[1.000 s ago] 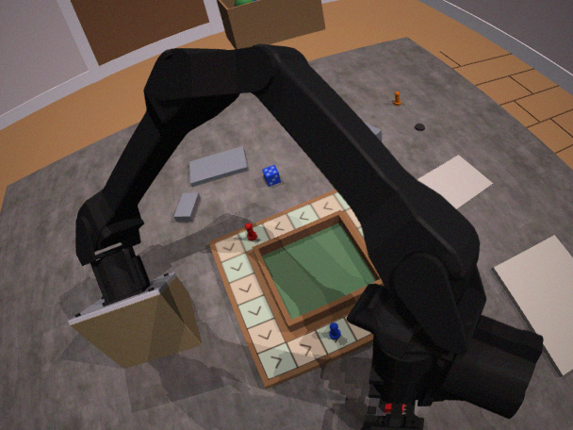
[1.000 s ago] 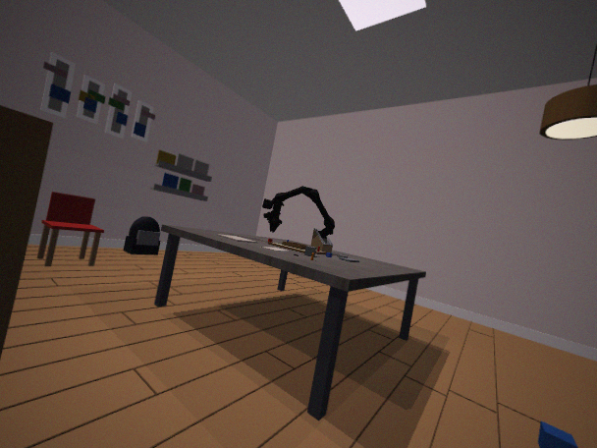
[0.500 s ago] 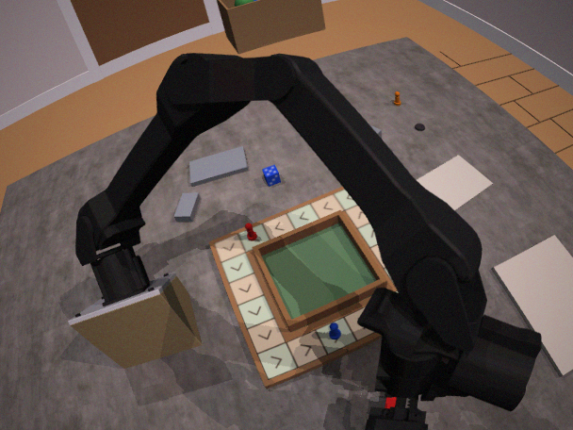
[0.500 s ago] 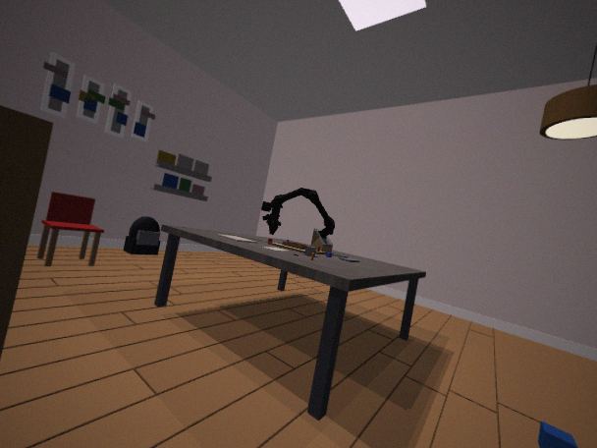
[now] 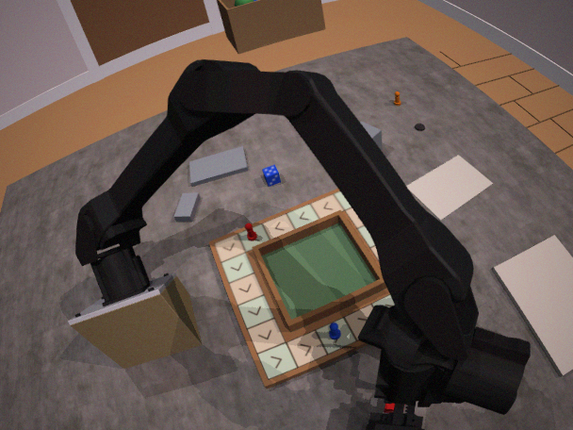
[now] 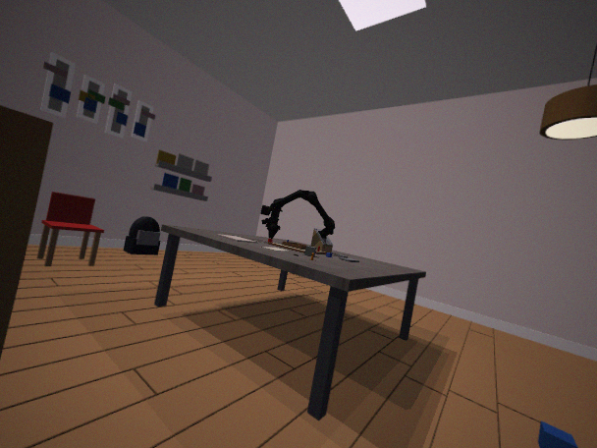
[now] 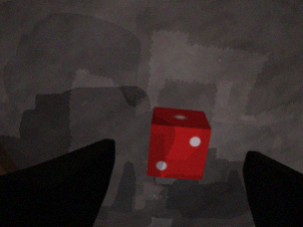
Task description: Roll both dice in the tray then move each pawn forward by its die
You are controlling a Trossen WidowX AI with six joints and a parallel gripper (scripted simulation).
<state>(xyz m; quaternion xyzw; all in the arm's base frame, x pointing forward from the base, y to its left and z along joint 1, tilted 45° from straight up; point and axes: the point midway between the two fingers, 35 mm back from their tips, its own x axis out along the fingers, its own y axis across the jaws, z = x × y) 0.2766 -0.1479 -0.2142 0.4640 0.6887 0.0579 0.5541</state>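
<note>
Right now my gripper tip is 10 mm short of the die, 480 mm to the right of it and 20 mm above it. Round my gripper tip: blue pawn: 30 mm behind, 140 mm to the left; then green tray: 250 mm to the left, 20 mm below; then red pawn: 70 mm behind, 360 mm to the left.
</note>
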